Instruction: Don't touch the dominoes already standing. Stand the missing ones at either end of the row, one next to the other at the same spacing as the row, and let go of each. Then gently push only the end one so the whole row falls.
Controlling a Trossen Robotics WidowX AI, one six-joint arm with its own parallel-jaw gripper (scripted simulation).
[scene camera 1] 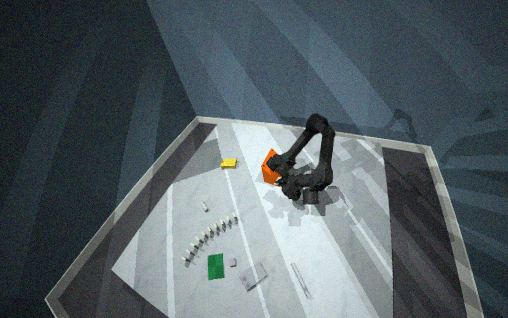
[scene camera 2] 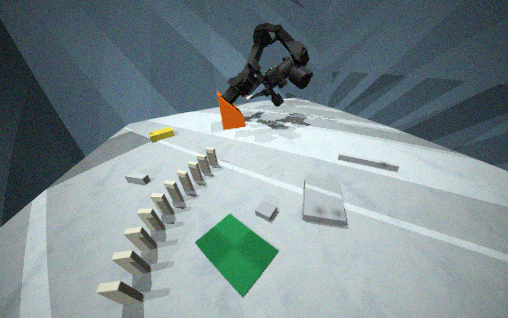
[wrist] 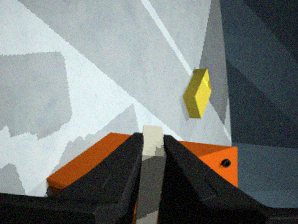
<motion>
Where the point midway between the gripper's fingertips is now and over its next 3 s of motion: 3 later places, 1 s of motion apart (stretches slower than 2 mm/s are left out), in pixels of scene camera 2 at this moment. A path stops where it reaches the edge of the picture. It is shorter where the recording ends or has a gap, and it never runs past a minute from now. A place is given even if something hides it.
The gripper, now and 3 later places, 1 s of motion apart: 247,97; 252,94; 273,92; 281,95
</motion>
